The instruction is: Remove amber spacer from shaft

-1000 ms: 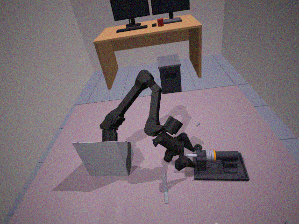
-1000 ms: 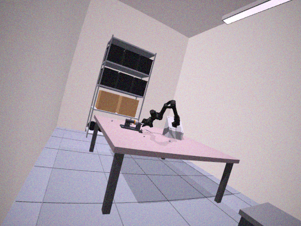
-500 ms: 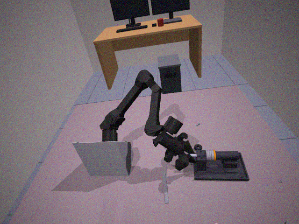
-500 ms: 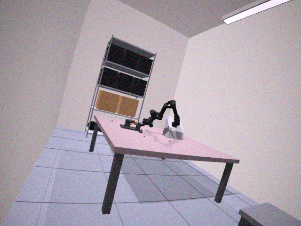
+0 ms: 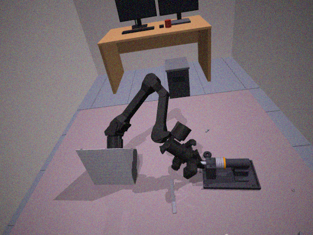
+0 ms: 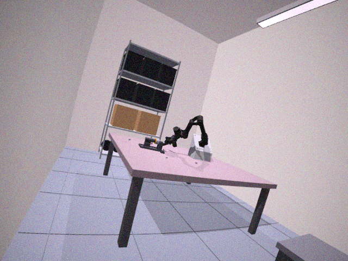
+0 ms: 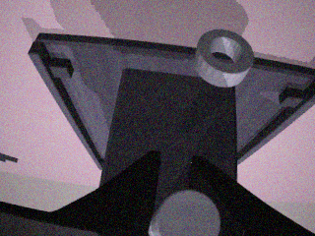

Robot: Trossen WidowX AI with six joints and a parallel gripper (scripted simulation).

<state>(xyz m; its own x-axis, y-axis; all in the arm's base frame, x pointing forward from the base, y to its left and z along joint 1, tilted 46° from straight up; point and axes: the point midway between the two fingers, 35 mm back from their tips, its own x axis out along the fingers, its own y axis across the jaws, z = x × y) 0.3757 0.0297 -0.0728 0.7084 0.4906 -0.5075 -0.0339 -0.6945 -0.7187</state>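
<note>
Right now my gripper tip is 6 cm short of the pale shaft and 2 cm below it. Round my gripper tip: black ring knob (3 cm ahead, 12 cm to the left, 5 cm below); then thin grey strip (14 cm behind, 11 cm to the right, 5 cm below); then amber spacer (8 cm ahead, 2 cm above).
</note>
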